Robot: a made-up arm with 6 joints. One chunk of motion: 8 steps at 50 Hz.
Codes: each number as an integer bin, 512 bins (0 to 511) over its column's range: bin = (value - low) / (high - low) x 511, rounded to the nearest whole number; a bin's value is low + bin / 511 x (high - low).
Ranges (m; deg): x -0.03..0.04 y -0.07..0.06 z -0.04..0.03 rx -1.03..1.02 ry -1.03..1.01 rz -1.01..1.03
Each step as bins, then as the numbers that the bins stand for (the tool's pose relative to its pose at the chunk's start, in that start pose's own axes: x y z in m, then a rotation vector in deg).
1 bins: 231 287 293 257 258 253
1 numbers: 0.0016 0.0030 0.0001 0.00 0.00 0.00
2 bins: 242 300 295 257 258 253
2 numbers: 0.0032 0.0063 0.0004 0.00 0.00 0.00
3 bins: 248 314 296 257 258 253
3 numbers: 0.0040 0.0099 0.0005 0.00 0.00 0.00
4 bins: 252 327 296 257 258 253
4 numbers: 0.0045 0.0132 0.0005 0.00 0.00 0.00
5 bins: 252 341 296 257 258 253
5 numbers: 0.0045 0.0168 0.0005 0.00 0.00 0.00
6 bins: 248 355 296 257 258 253
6 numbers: 0.0040 0.0203 0.0005 0.00 0.00 0.00
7 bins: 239 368 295 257 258 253
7 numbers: 0.0027 0.0236 0.0004 0.00 0.00 0.00
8 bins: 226 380 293 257 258 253
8 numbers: 0.0010 0.0267 0.0001 0.00 0.00 0.00
